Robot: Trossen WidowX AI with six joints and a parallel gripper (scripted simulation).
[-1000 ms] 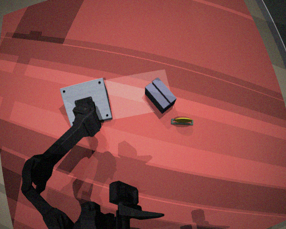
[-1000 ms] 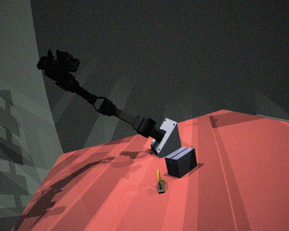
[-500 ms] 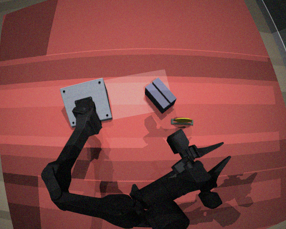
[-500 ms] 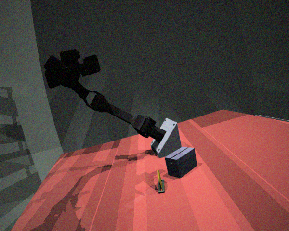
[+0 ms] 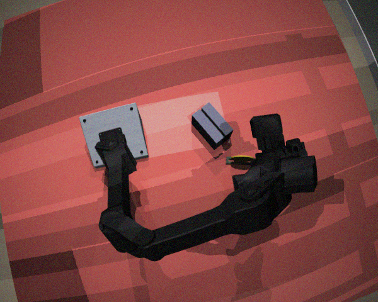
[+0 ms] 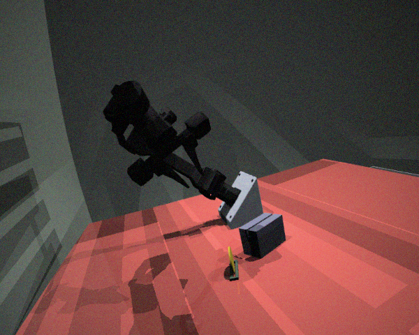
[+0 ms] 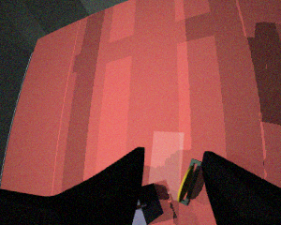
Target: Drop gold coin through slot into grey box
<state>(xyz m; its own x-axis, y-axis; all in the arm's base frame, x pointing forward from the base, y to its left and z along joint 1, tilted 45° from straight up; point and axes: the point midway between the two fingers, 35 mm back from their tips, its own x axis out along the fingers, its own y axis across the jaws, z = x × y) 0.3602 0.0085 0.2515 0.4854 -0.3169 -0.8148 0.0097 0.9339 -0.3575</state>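
My gripper tip is now 210 mm above the coin, 40 mm to the right of it and 40 mm past it.
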